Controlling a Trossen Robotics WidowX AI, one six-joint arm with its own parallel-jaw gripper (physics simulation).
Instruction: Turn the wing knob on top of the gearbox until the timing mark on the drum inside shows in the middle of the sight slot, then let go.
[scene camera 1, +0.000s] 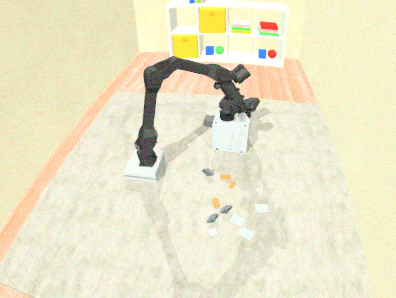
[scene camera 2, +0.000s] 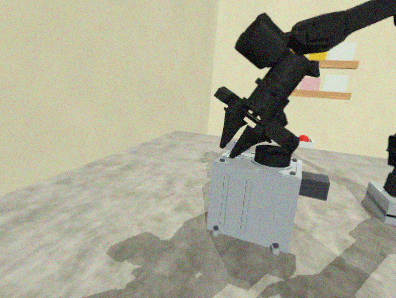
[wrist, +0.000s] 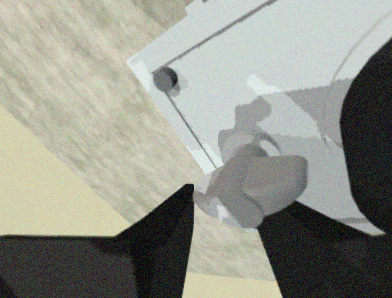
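Where they show: gripper, fingertip midpoint: (scene camera 1: 247, 117) (scene camera 2: 225, 152); arm's base at its link origin: (scene camera 1: 148, 161).
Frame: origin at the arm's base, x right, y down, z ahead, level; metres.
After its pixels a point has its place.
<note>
The pale grey gearbox (scene camera 1: 230, 136) {x -0.164, y -0.041, z 0.313 m} (scene camera 2: 255, 205) {x -0.288, y -0.025, z 0.303 m} (wrist: 225, 65) {x -0.187, y -0.088, z 0.348 m} stands upright on the mat. The pale wing knob (wrist: 275, 180) {x -0.222, y -0.113, z 0.341 m} is near one edge of its top; the fingers largely hide it in scene camera 2. My gripper (scene camera 2: 226, 151) {x -0.239, y -0.097, z 0.376 m} (wrist: 222, 192) {x -0.239, y -0.097, z 0.376 m} is tilted over that edge, its fingertips down beside the knob. In the wrist view the left fingertip meets the knob's left side, and the right fingertip is partly hidden behind the knob. The gripper is shut on the wing knob. I cannot make out the sight slot or the timing mark.
A black round part (scene camera 1: 227, 115) (scene camera 2: 272, 156) {x -0.261, y -0.110, z 0.288 m} (wrist: 370, 130) {x -0.208, y -0.116, z 0.314 m} stands on the gearbox top close to the gripper. A dark block (scene camera 1: 209, 120) {x -0.211, y -0.078, z 0.216 m} (scene camera 2: 315, 186) {x -0.253, y -0.068, z 0.212 m} sticks out from its side. Orange pieces (scene camera 1: 225, 177) {x -0.006, y 0.042, z 0.316 m}, grey pieces (scene camera 1: 208, 172) {x -0.006, y 0.025, z 0.248 m} and white pieces (scene camera 1: 261, 208) {x 0.125, y 0.045, z 0.470 m} lie on the mat.
</note>
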